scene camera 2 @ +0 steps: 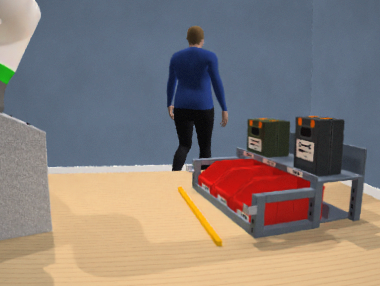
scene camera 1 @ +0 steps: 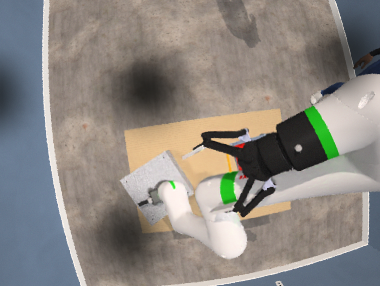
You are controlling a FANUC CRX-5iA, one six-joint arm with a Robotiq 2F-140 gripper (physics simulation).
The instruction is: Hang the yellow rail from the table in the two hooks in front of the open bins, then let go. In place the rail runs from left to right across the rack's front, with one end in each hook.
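Places are measured from the arm's base along level axes (x ahead, y left, z up), in millimetres.
Pixels of known places: gripper, fingertip midpoint: [scene camera 1: 198, 184].
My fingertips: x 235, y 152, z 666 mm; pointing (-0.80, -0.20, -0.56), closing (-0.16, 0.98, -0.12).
Note:
For each thing: its top centre in the pictures, then the offset to it from my fingertips. "pt": a spot on its surface instead. Level surfaces: height alone.
- yellow rail at its top centre: [scene camera 2: 195, 208] [scene camera 1: 230, 170] 245 mm ahead, 203 mm right, 920 mm down
- table at its surface level: 930 mm down
- rack at a spot on its surface: [scene camera 2: 286, 228] pt 372 mm ahead, 383 mm right, 919 mm down
- far hook at a spot on its surface: [scene camera 2: 190, 168] pt 301 mm ahead, 2 mm right, 873 mm down
- green-black case at its top centre: [scene camera 2: 268, 119] 499 mm ahead, 82 mm right, 732 mm down
- dark case at its top centre: [scene camera 2: 319, 117] 493 mm ahead, 312 mm right, 707 mm down
The yellow rail [scene camera 1: 229, 163] [scene camera 2: 200, 216] lies flat on the table [scene camera 1: 150, 137] [scene camera 2: 110, 200], apart from the rack [scene camera 2: 286, 228] and along its front. The rack's two light grey hooks, the far hook [scene camera 2: 190, 168] and the near hook [scene camera 2: 249, 209], stick out at the ends of its front and hold nothing. Red open bins [scene camera 2: 270, 187] sit in the rack behind them. My gripper [scene camera 1: 209, 184] is open and empty, with its fingers wide apart. It hangs high above the table in scene camera 1, hiding part of the rail and rack; it does not show in scene camera 2.
A green-black case [scene camera 2: 270, 137] and a dark case [scene camera 2: 320, 147] stand on the rack's upper shelf. A grey speckled block [scene camera 1: 160, 170] [scene camera 2: 22, 180] carries the arm's base on the table. A person in blue [scene camera 2: 192, 80] stands beyond the table.

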